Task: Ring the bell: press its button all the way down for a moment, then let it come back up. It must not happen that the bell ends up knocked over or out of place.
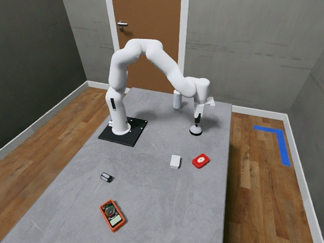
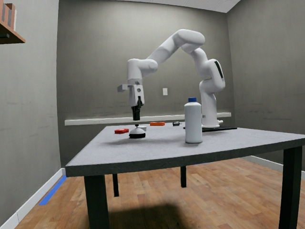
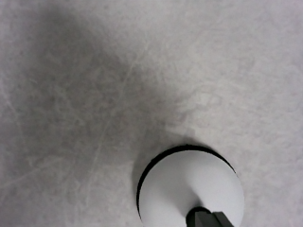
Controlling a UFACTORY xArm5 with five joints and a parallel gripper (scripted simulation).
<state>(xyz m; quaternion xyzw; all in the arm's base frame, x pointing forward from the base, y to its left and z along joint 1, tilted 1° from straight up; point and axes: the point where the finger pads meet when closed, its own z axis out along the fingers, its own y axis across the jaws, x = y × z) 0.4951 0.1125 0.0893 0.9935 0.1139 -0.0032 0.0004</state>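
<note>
My gripper is now 50 mm above the button. Round my hand: red box 70 mm ahead, 250 mm to the right, 90 mm below; white box 80 mm behind, 290 mm to the right, 90 mm below; bell 60 mm below.
</note>
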